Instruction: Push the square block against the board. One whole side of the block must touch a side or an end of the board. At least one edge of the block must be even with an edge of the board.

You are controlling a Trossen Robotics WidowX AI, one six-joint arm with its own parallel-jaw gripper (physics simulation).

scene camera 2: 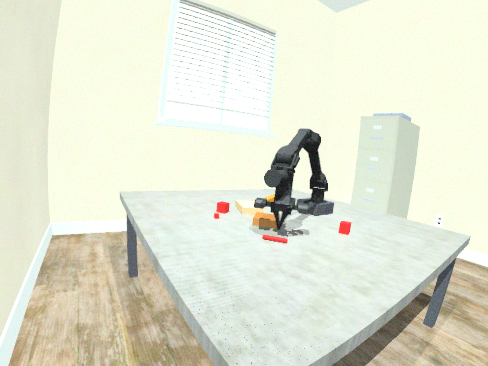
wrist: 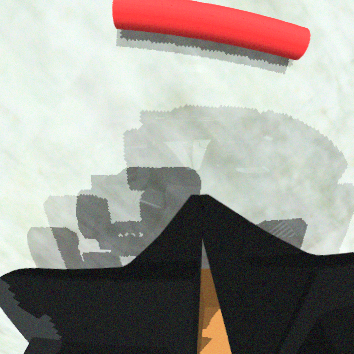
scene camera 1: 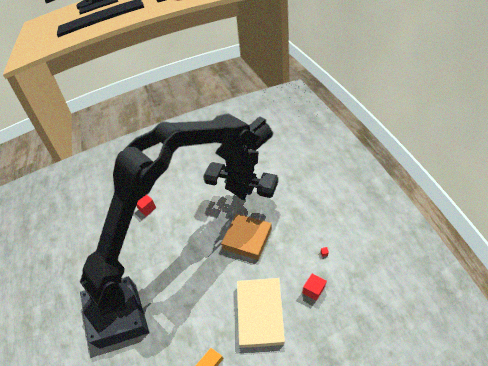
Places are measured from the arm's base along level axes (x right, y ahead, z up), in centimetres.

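Where they show: gripper, fingertip midpoint: [scene camera 2: 278, 229] [wrist: 198, 202] [scene camera 1: 243, 198]; arm's base, origin of the base link: [scene camera 2: 317, 201] [scene camera 1: 111, 300].
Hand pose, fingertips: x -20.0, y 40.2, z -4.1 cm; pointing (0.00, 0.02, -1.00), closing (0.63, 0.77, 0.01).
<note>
Things, the pixels of their top centre, and the offset from my fingertips. "pt": a spot on its surface instead.
- square orange-brown block, middle of its top: [scene camera 1: 246, 233] [scene camera 2: 267, 216] dz +1.4, dx +11.7, dy -3.2 cm
- pale yellow board, middle of its top: [scene camera 1: 260, 310] [scene camera 2: 248, 203] dz +1.4, dx +32.5, dy -7.4 cm
- red cylinder, middle of its top: [wrist: 216, 16] [scene camera 2: 275, 237] dz -0.1, dx -5.6, dy +5.6 cm
- yellow-orange bar, surface spot: [scene camera 1: 210, 358] pt dz +1.5, dx +39.7, dy -21.4 cm
The square orange-brown block [scene camera 1: 246, 237] [scene camera 2: 265, 220] lies flat on the table. In the wrist view, part of the block [wrist: 216, 336] shows through the slit between the fingers. The pale yellow board [scene camera 1: 260, 312] [scene camera 2: 243, 206] lies flat, apart from the block, with a strip of table between them. In scene camera 1 the block is turned a little relative to the board. My gripper [scene camera 1: 243, 198] [scene camera 2: 280, 228] [wrist: 198, 202] is shut and empty, fingers pointing down, low beside the block's side facing away from the board. Whether it touches the block is unclear.
A red cylinder [scene camera 2: 275, 239] [wrist: 210, 27] lies beyond the gripper. A red cube [scene camera 1: 314, 286] [scene camera 2: 223, 207] and a tiny one [scene camera 1: 324, 252] [scene camera 2: 216, 216] lie beside the board. Another red cube [scene camera 1: 146, 205] [scene camera 2: 345, 227] lies across the arm. A yellow-orange bar [scene camera 1: 210, 358] lies near the board.
</note>
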